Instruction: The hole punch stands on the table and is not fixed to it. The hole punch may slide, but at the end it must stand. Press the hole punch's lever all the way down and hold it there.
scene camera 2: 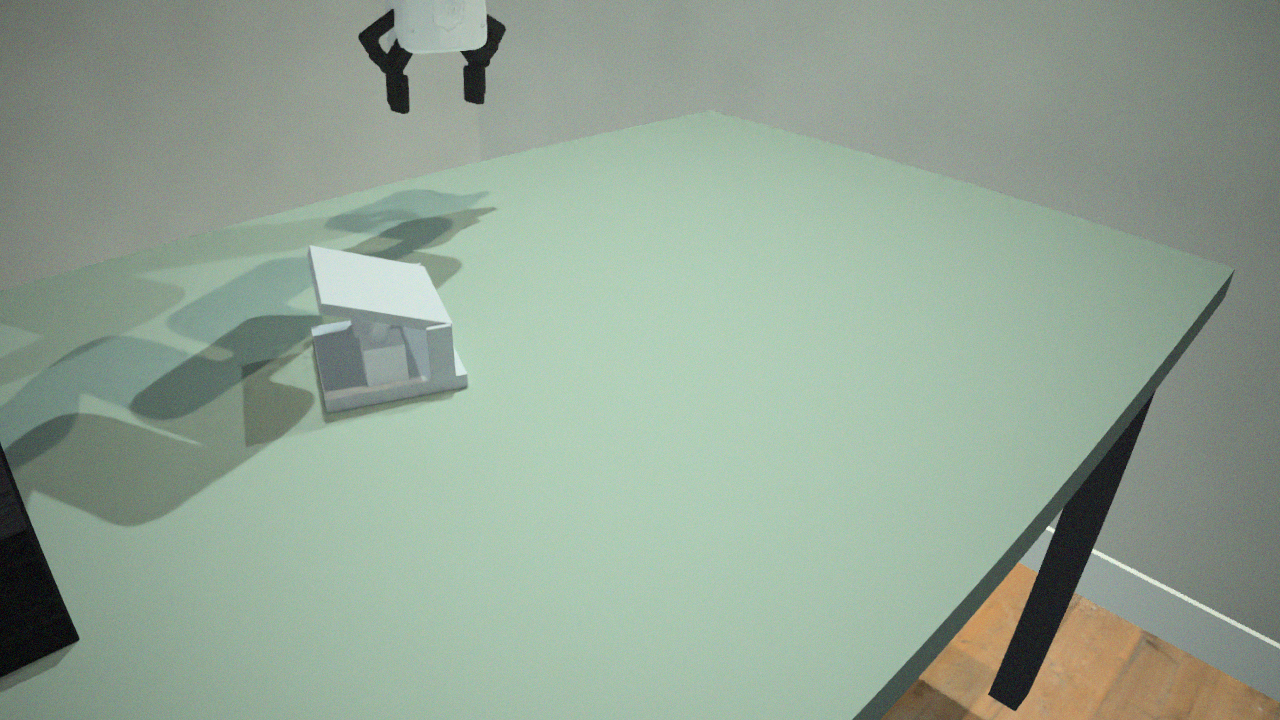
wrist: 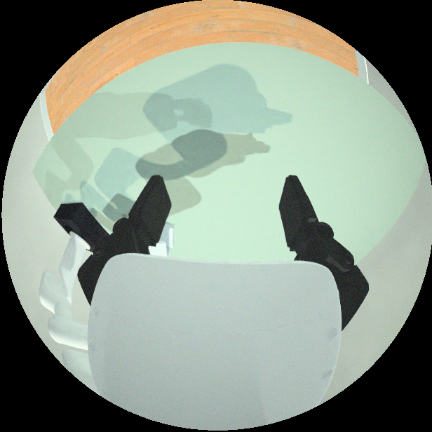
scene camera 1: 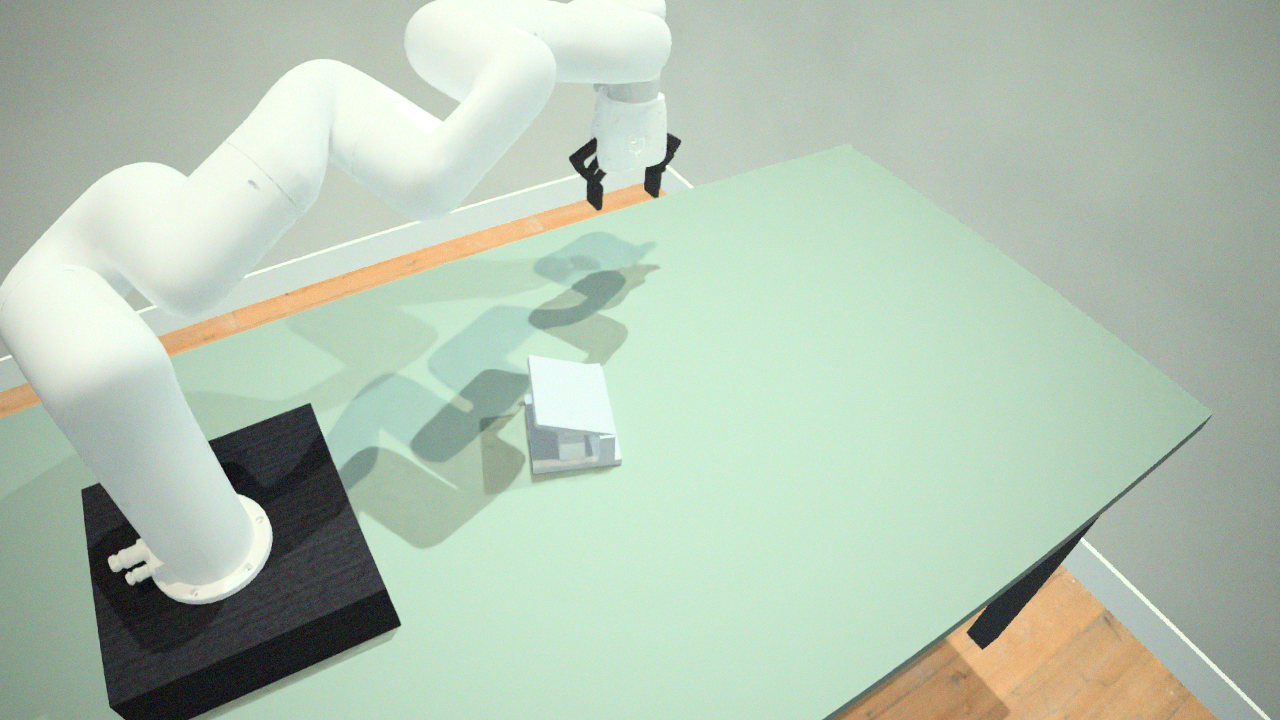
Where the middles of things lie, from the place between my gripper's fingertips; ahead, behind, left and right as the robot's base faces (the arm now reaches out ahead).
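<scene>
Lever [scene camera 2: 385,292]: my gripper is now 240 mm to the left of it, 240 mm beyond it and 60 mm above it. Pale grey hole punch [scene camera 2: 411,362]: 240 mm to the right of my gripper, 240 mm behind it, 80 mm below it.
</scene>
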